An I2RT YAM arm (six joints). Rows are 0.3 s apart.
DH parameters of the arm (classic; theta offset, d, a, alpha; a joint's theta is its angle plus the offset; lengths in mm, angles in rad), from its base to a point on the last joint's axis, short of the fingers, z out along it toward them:
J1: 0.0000 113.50 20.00 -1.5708
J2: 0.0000 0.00 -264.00 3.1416
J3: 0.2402 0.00 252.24 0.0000
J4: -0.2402 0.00 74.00 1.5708
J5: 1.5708 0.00 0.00 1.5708
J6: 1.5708 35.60 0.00 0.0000
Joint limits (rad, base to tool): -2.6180..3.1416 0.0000..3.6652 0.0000..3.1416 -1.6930..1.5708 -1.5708..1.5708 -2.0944..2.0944
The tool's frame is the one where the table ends.
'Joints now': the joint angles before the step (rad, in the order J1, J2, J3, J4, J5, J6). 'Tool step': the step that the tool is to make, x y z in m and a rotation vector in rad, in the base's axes. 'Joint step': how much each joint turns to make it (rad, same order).
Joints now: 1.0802, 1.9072, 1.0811, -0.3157, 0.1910, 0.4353
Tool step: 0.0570, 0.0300, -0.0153, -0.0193, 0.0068, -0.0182
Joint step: -0.0887, 0.2119, 0.2547, -0.0510, -0.0255, -0.0670
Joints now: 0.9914, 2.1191, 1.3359, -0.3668, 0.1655, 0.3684
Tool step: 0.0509, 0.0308, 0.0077, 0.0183, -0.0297, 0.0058
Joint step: -0.0555, 0.1623, 0.3006, -0.0965, -0.0136, -0.0621
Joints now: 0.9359, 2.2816, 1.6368, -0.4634, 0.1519, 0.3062
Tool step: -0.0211, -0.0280, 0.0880, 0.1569, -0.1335, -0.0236
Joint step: 0.0030, -0.2950, -0.1498, 0.0578, 0.0266, 0.0148
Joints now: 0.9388, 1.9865, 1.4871, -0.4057, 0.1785, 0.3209
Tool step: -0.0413, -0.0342, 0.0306, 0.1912, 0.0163, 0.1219
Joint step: 0.0192, -0.2550, -0.2499, 0.1403, -0.1612, 0.0080
